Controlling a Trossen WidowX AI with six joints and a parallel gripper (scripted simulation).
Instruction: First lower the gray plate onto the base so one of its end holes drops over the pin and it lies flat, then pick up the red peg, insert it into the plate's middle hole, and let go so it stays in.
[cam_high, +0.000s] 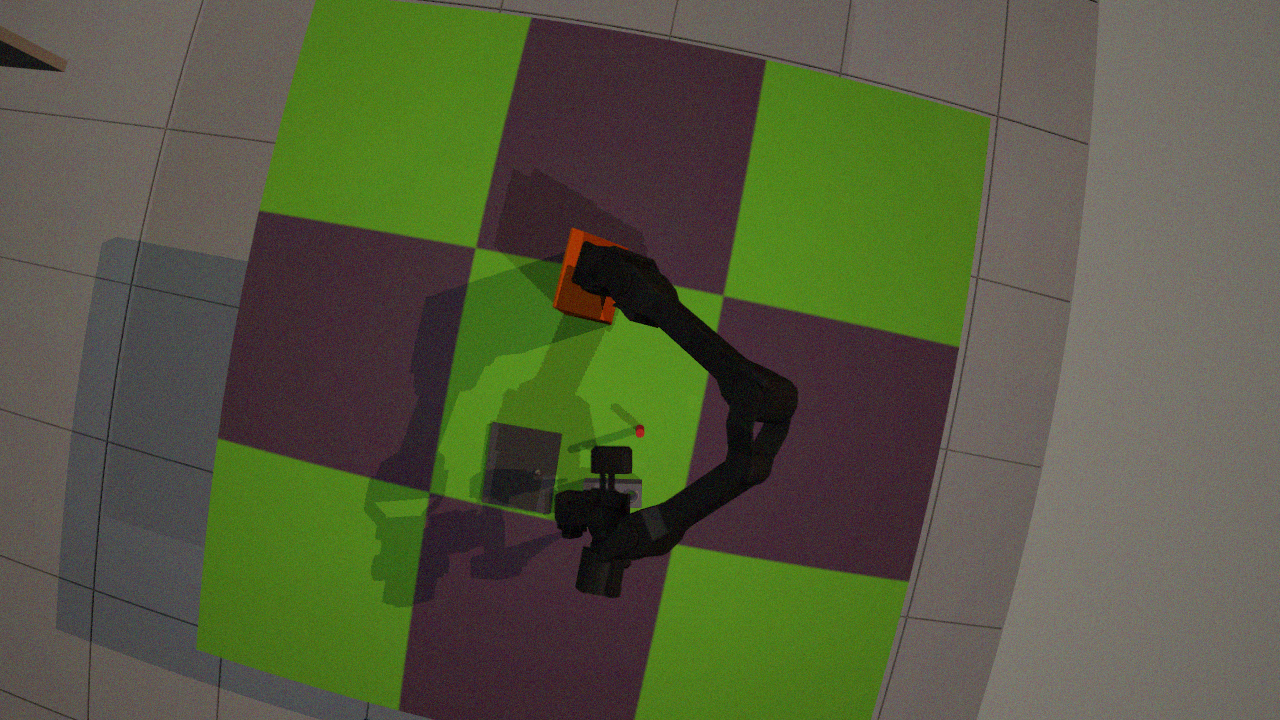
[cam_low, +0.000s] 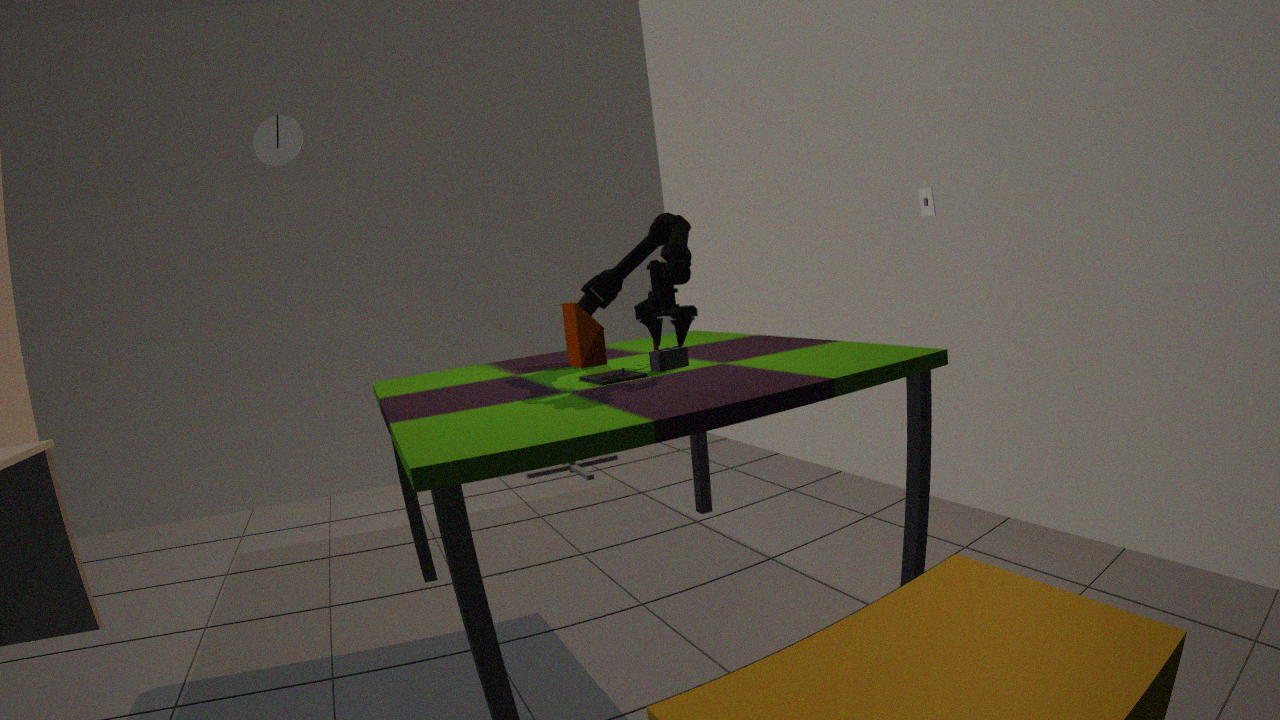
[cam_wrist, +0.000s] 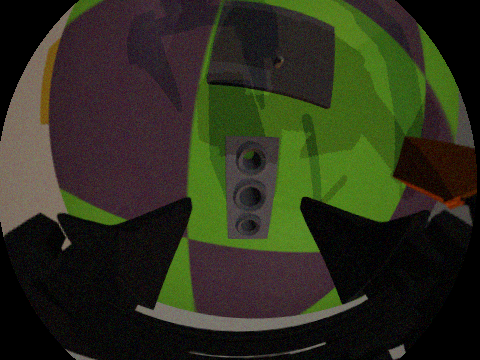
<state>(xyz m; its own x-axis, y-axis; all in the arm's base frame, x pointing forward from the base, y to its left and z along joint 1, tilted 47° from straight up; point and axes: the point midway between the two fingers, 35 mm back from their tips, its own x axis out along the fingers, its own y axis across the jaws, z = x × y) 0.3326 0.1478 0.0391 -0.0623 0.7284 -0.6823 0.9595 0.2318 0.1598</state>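
Right now my gripper tip is 20 mm above the plate. From my gripper tip the other things lie so: dark square base (10 mm ahead, 150 mm to the right, 50 mm below); then red peg (120 mm behind, 10 mm to the left, 20 mm below).
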